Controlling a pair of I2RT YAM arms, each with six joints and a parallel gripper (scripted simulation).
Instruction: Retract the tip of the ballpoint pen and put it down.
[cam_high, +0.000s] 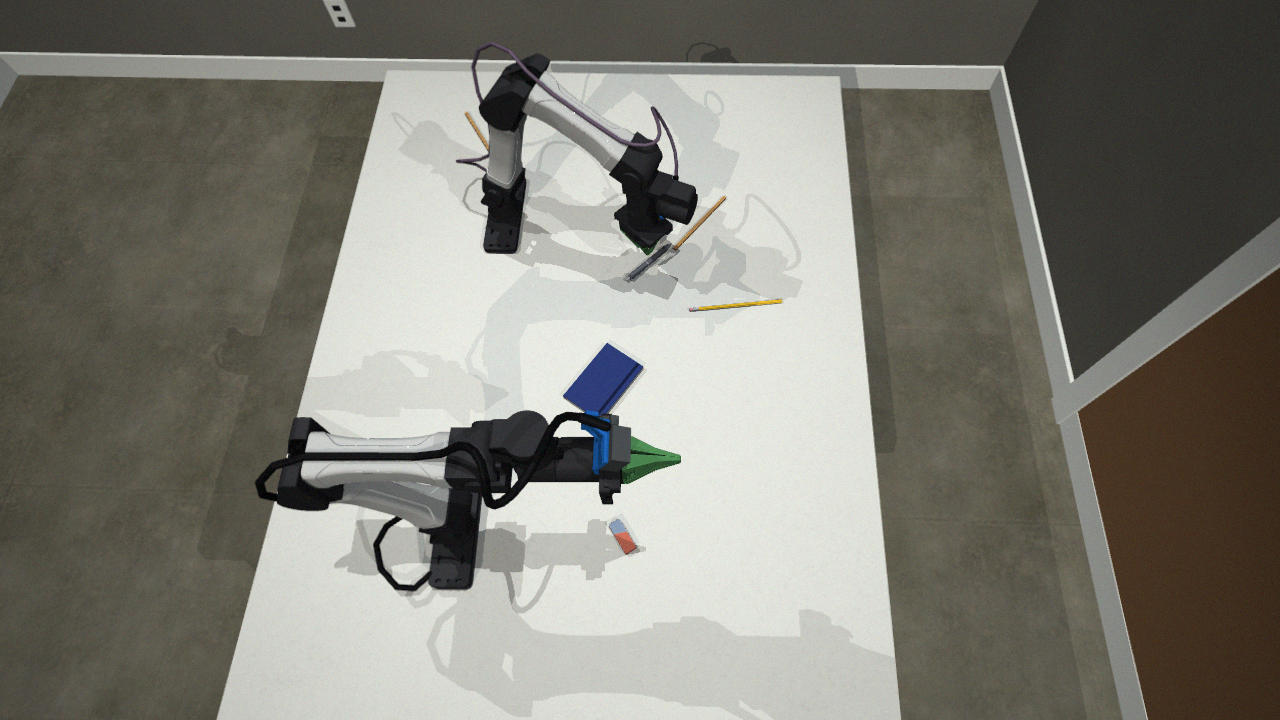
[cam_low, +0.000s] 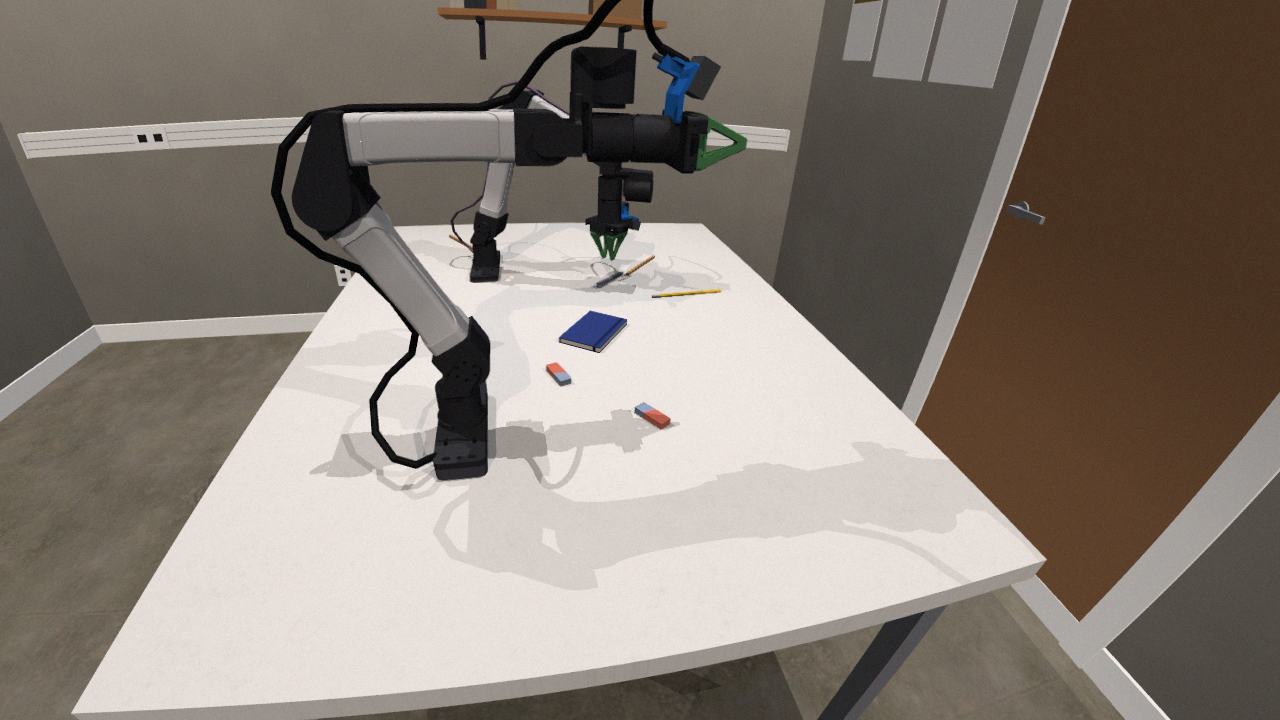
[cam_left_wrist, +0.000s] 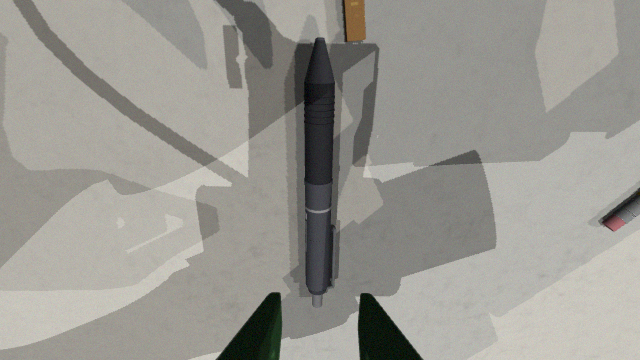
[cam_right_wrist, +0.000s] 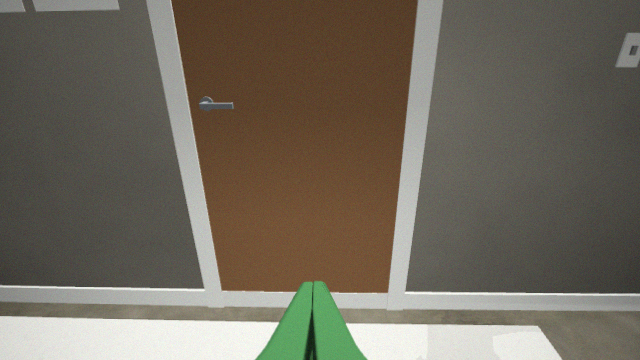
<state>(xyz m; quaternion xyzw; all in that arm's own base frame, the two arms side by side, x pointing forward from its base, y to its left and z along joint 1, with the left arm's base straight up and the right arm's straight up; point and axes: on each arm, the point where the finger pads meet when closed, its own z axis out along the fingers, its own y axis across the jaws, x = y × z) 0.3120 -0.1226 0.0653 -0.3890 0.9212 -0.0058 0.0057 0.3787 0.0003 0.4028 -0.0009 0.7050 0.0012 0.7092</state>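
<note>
The dark grey ballpoint pen is 7 cm below my left hand. The rest, counted from my left hand: blue notebook (7 cm behind, 27 cm to the right, 7 cm below); then yellow pencil (19 cm ahead, 9 cm to the right, 7 cm below).
</note>
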